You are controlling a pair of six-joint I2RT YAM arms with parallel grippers.
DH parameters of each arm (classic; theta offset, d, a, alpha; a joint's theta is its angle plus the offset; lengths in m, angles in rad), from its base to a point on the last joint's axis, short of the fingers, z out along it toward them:
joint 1: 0 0.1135 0.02 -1.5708
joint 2: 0 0 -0.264 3.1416
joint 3: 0.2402 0 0.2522 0
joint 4: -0.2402 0 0.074 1.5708
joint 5: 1.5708 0 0 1.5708
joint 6: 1.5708 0.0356 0 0
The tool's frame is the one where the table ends.
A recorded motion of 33 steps. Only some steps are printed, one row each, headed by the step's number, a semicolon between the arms.
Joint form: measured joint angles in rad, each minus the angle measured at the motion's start. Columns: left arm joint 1, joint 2, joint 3, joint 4, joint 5, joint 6; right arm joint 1, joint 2, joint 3, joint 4, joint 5, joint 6.
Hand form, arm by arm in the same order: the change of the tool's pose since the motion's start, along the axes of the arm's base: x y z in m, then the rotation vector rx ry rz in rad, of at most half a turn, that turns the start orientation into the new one. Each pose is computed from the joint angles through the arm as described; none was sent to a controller.
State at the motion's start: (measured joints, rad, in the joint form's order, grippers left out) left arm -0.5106 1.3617 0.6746 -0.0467 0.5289 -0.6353; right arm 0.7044 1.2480 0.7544 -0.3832 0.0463 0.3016
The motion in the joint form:
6: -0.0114 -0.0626 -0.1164 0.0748 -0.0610 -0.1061; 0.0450 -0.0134 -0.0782 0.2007 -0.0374 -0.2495
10: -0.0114 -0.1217 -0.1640 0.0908 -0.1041 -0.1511; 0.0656 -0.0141 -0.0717 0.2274 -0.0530 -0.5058
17: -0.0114 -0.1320 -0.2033 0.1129 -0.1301 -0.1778; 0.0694 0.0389 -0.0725 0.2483 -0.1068 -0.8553
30: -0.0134 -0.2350 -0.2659 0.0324 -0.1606 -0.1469; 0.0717 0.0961 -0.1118 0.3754 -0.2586 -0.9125
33: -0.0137 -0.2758 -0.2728 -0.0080 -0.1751 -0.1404; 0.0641 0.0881 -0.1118 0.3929 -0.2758 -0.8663
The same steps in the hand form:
6: -0.0181 0.0090 -0.0150 -0.0110 0.0404 0.0960; -0.0063 0.0114 -0.0066 -0.0234 -0.1926 0.2511
10: -0.0270 0.0158 -0.0153 -0.0194 0.0351 0.1549; -0.0082 0.0175 -0.0021 -0.1313 -0.3306 0.4617
17: -0.0321 0.0197 -0.0234 -0.0120 0.0507 0.1908; -0.0056 0.0241 -0.0133 -0.2943 -0.4508 0.7562
30: -0.0515 0.0315 -0.0284 0.0384 0.0498 0.1944; -0.0052 0.0329 -0.0288 -0.1920 -0.4896 0.8901
33: -0.0566 0.0350 -0.0262 0.0523 0.0450 0.2012; -0.0037 0.0322 -0.0253 -0.1485 -0.4860 0.8572

